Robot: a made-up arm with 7 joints.
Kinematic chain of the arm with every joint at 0, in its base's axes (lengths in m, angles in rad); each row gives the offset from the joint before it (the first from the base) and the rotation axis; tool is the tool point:
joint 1: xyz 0 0 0.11 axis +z
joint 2: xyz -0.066 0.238 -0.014 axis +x
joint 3: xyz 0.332 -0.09 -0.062 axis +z
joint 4: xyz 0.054 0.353 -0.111 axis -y
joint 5: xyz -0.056 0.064 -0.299 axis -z
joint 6: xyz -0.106 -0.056 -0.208 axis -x
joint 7: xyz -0.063 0 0.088 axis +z
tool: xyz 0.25 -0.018 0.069
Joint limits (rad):
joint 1: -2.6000..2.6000
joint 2: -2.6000..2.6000
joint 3: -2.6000..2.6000
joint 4: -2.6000..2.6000
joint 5: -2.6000..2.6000
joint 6: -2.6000..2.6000
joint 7: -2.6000..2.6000
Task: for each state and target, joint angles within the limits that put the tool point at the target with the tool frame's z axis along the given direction. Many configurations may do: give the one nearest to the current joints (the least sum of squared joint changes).
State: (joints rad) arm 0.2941 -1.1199 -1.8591 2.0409 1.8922 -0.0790 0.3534
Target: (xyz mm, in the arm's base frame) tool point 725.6 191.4 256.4 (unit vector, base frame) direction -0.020 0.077 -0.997
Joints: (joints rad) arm 0.5270 -0.7769 -1.3621 1.9237 2.0243 -0.4161 0.3194
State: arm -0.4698 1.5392 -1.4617 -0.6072 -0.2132 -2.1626 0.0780
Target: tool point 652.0 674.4 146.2 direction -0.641 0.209 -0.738
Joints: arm -0.3500 1.3772 -1.0040 -0.6260 -0.2788 -1.5189 0.1979
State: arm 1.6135 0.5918 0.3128 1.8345 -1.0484 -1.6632 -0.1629
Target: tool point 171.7 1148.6 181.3 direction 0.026 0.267 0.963
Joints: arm 0.9285 0.0855 -0.1440 1.8068 -1.8505 -1.9950 -0.3855
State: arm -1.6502 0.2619 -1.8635 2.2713 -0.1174 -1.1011 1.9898
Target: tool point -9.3 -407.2 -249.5 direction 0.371 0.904 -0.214
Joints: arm -0.8554 0.3391 -2.3428 2.3496 0.2192 -1.0343 1.4485
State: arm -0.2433 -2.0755 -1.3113 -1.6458 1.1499 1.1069 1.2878
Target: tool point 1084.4 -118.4 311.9 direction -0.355 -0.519 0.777
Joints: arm -0.1046 -2.0043 -2.3508 -1.5616 1.4278 1.0017 1.5415
